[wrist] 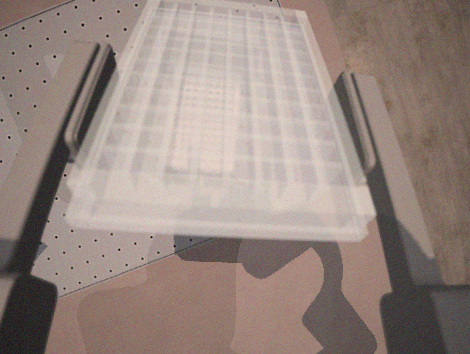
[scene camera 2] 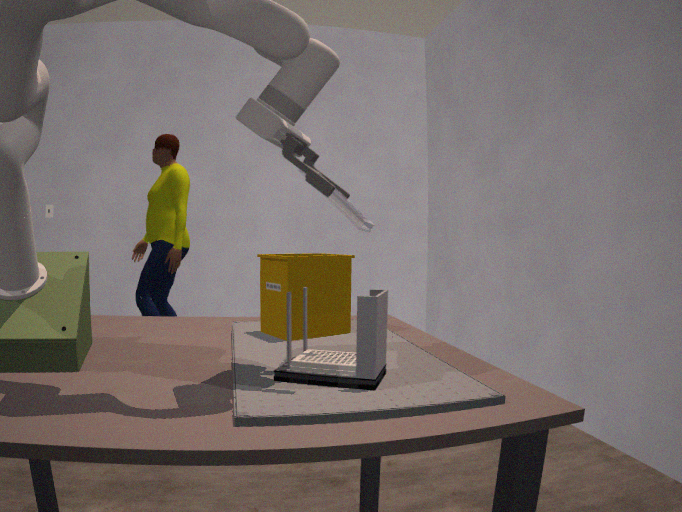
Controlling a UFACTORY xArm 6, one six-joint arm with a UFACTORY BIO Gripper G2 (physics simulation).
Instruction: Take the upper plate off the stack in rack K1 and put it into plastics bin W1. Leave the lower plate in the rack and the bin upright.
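Places are measured from the arm's base along level axes (x back, y up, z left), in centimetres.
Where they show: hand at its tool point: [wrist: 227, 114] [scene camera 2: 328, 187]; arm's base at its link origin: [scene camera 2: 17, 280].
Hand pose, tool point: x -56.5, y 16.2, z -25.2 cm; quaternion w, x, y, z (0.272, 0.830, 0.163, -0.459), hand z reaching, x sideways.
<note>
Each offset is from my tool point to the top centre of the thing. Level surfaces: height alone.
The clear upper plate [scene camera 2: 352, 212] [wrist: 225, 125] is held between the fingers of my gripper [scene camera 2: 340, 193] [wrist: 222, 125], tilted steeply down to the right in the scene view. My gripper is shut on it, high above the table, above and a little right of the bin. The yellow plastics bin W1 {dx -6.3, dy -11.6, dz +37.1 cm} [scene camera 2: 308, 294] stands upright behind the rack. Rack K1 {dx -0.9, dy -15.8, dz +0.2 cm} [scene camera 2: 372, 336] has a black base, a grey corner wall and two thin posts. The white lower plate {dx -1.7, dy -26.2, dz -0.4 cm} [scene camera 2: 326, 358] lies in it. A blurred pale gridded patch shows through the held plate in the wrist view.
The grey perforated board {dy -29.6 cm} [scene camera 2: 429, 394] [wrist: 112, 265] lies under the rack and the bin on the brown table {dy -30.9 cm} [scene camera 2: 148, 427] [wrist: 165, 310]. The green robot pedestal [scene camera 2: 49, 297] is at the left. A person in a yellow top [scene camera 2: 168, 201] stands behind the table. A wall rises at the right.
</note>
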